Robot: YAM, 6 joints.
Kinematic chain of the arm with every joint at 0, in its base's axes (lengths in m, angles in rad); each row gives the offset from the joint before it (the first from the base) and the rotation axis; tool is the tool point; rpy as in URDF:
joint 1: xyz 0 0 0.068 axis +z
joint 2: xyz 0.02 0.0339 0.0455 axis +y
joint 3: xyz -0.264 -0.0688 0 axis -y
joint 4: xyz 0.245 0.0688 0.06 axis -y
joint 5: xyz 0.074 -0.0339 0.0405 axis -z
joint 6: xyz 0.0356 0 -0.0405 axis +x
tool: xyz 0 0 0 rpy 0 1.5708 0
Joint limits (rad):
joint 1: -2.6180..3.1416
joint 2: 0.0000..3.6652
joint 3: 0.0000..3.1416
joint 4: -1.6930..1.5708
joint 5: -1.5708..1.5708
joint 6: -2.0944..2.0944
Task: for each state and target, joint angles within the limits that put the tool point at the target. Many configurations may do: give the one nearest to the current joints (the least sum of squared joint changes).
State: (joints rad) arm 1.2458 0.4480 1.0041 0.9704 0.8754 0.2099
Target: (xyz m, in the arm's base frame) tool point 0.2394 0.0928 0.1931
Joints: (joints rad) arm 0.4766 1.3582 0.4393 0.7098 0.8767 0.2099
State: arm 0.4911 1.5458 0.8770 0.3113 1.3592 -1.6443
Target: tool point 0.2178 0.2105 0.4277
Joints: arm 0.8823 1.3840 1.2690 0.3995 1.3144 -1.6443
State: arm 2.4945 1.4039 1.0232 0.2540 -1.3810 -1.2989
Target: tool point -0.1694 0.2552 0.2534
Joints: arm 2.0426 1.4746 0.8628 0.2148 -1.3748 -1.2989
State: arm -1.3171 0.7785 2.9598 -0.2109 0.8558 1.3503
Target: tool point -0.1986 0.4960 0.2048
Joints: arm -1.2488 0.1376 3.1416 -0.9648 1.0833 1.3503
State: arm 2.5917 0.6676 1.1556 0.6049 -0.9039 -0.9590
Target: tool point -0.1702 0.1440 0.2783
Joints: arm 2.3163 1.0048 0.5434 0.4337 -0.8770 -0.9590
